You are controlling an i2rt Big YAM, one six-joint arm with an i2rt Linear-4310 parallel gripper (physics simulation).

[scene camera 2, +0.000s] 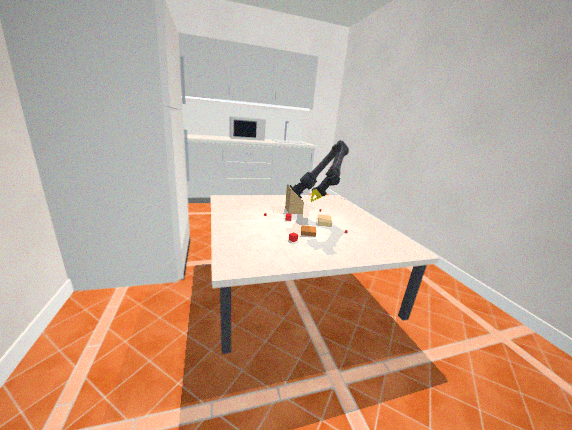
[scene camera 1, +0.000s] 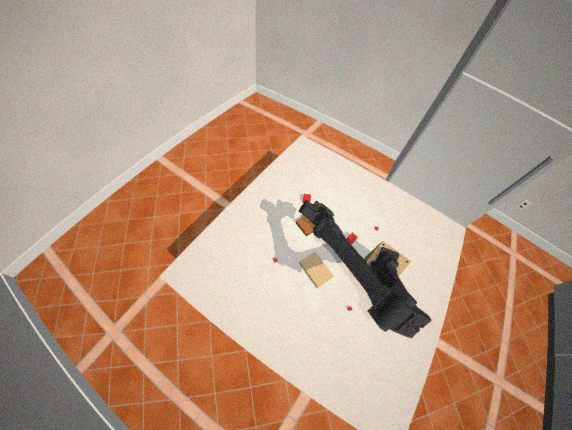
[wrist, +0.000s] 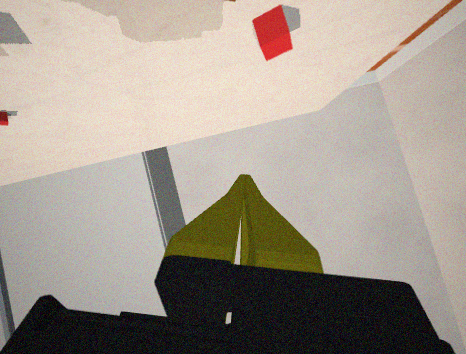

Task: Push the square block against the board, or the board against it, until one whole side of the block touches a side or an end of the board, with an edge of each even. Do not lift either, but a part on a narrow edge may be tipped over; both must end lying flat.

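Places are measured from the arm's base along level axes (x left, y down, z back), in centimetres.
Where they show: gripper, fingertip midpoint: (scene camera 2: pixel 310 201) (scene camera 1: pixel 319 206) (wrist: pixel 244 182); arm's base at its link origin: (scene camera 2: pixel 295 192) (scene camera 1: pixel 385 261).
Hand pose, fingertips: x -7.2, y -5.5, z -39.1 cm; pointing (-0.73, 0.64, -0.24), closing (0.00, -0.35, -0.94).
Observation:
Things, the pixels of their top centre, and the offset from my fingertips.
- square block at its top centre: (scene camera 1: pixel 308 222) (scene camera 2: pixel 308 228) dz -2.2, dx -0.5, dy +18.4 cm
- board at its top centre: (scene camera 1: pixel 316 268) (scene camera 2: pixel 324 218) dz +12.1, dx +20.9, dy +18.4 cm
The square block (scene camera 1: pixel 304 226) (scene camera 2: pixel 308 231) is orange-brown and lies flat on the table, partly hidden by the arm in scene camera 1. The board (scene camera 1: pixel 316 270) (scene camera 2: pixel 324 220) is pale tan and longer, and lies flat apart from the block, with table between them. My gripper (scene camera 2: pixel 313 200) (wrist: pixel 244 182) is shut with nothing between its yellow fingers. It hangs above the table, well clear of both parts. Its fingertips are hidden under the wrist in scene camera 1. Neither block nor board can be made out in the wrist view.
One red cube (scene camera 1: pixel 307 198) (scene camera 2: pixel 293 237) lies near the block. Another red cube (scene camera 1: pixel 352 237) (scene camera 2: pixel 288 217) lies nearer the arm's wooden mount (scene camera 1: pixel 404 261) (scene camera 2: pixel 294 202). Small red cubes (scene camera 1: pixel 275 260) (scene camera 1: pixel 376 228) (scene camera 1: pixel 349 308) are scattered around. A red cube (wrist: pixel 273 32) shows in the wrist view.

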